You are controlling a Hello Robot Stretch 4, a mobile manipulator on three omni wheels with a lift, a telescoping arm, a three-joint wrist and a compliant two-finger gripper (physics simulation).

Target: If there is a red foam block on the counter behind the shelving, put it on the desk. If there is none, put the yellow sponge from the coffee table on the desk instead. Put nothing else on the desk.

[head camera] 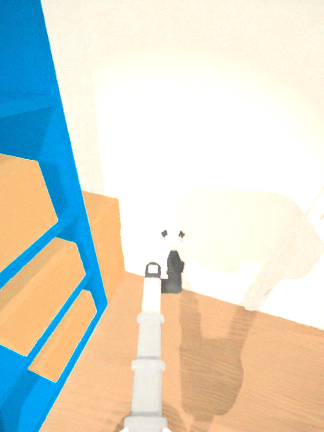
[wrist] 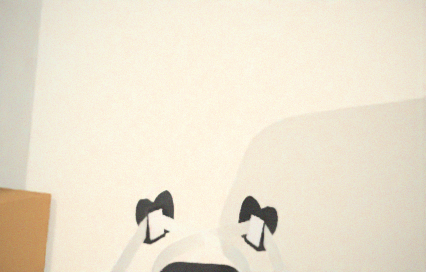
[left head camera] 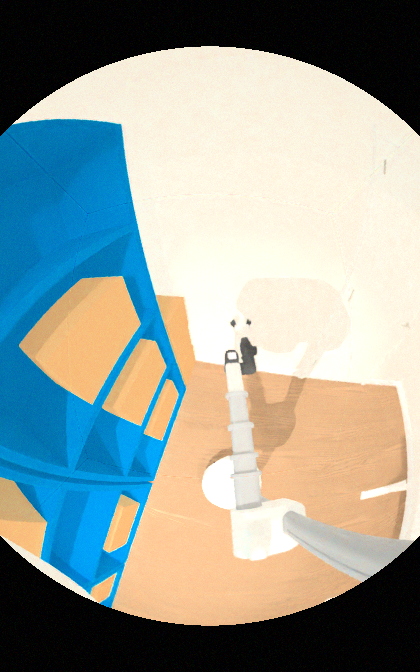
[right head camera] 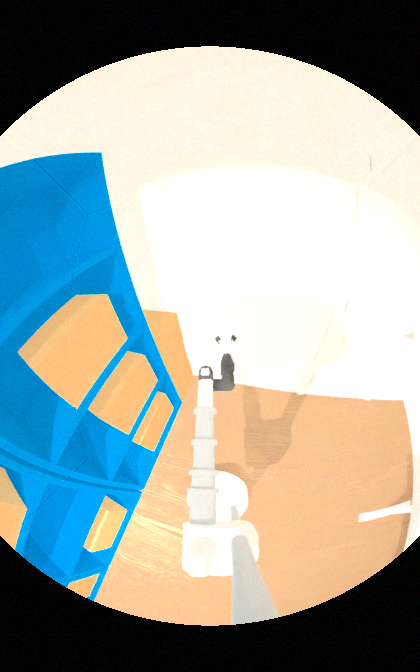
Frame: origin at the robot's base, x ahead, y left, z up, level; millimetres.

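Seen in the pictures: gripper, fingertip midpoint: (head camera: 172, 230) (wrist: 207, 209).
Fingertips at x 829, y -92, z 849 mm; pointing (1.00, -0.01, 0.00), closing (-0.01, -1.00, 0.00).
A point is followed by its place in that frame.
My gripper (head camera: 173, 234) {x 829, y -92, z 849 mm} (left head camera: 241, 323) (right head camera: 226, 339) (wrist: 207, 209) {x 829, y -92, z 849 mm} is open, with nothing between its fingertips, and is held in front of the pale wall. Blue shelving (head camera: 62, 150) {x 843, y 372, z 1231 mm} (left head camera: 140, 285) (right head camera: 127, 305) stands to the left of the arm. Behind its far end, a tan box-shaped body (head camera: 105, 235) {x 997, y 313, z 626 mm} (left head camera: 175, 325) (right head camera: 167, 340) (wrist: 25, 230) {x 1139, y 270, z 717 mm} stands by the wall, left of the gripper; I cannot tell whether it is the counter. Much of it is hidden by the shelving. The red foam block, yellow sponge, desk and coffee table do not show in these views.
Tan boxes (head camera: 25, 205) {x 632, y 442, z 1115 mm} (left head camera: 95, 340) (right head camera: 80, 340) fill several shelves. The pale wall (head camera: 200, 125) {x 1081, y -191, z 1296 mm} (wrist: 150, 100) {x 1151, y 41, z 1000 mm} rises beyond the gripper and carries the robot's shadow. A white strip (left head camera: 382, 490) (right head camera: 385, 512) lies at the right on the wooden floor (head camera: 285, 360) {x 510, y -946, z -27 mm}.
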